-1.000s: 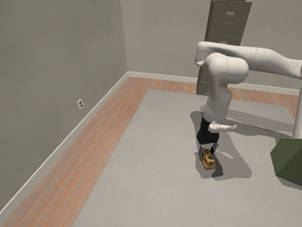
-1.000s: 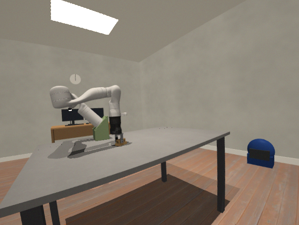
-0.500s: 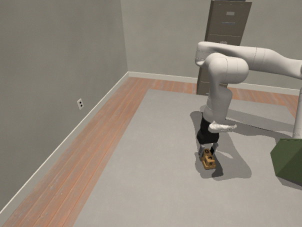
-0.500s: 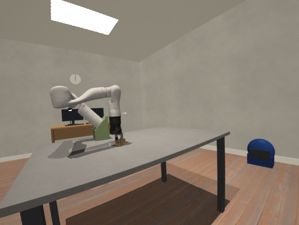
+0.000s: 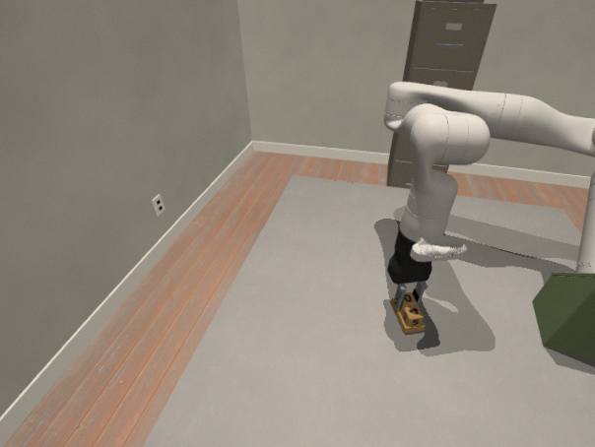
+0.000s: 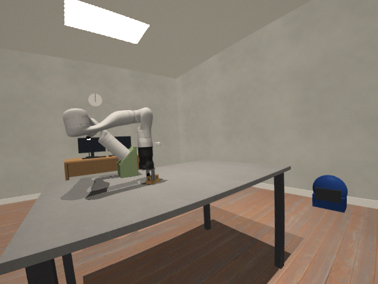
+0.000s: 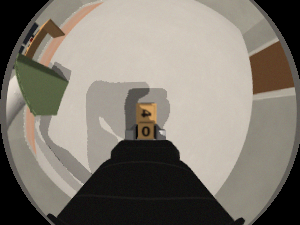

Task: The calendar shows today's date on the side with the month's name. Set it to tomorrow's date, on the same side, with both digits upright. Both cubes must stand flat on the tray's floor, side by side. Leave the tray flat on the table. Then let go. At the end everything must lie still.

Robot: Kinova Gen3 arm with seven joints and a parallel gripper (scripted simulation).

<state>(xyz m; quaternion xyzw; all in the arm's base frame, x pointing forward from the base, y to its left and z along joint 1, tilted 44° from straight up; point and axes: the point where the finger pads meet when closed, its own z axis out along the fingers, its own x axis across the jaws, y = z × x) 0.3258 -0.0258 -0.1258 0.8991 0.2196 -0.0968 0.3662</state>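
The tray lies 1 cm behind my hand, 1 cm to the left of it and 3 cm below it.
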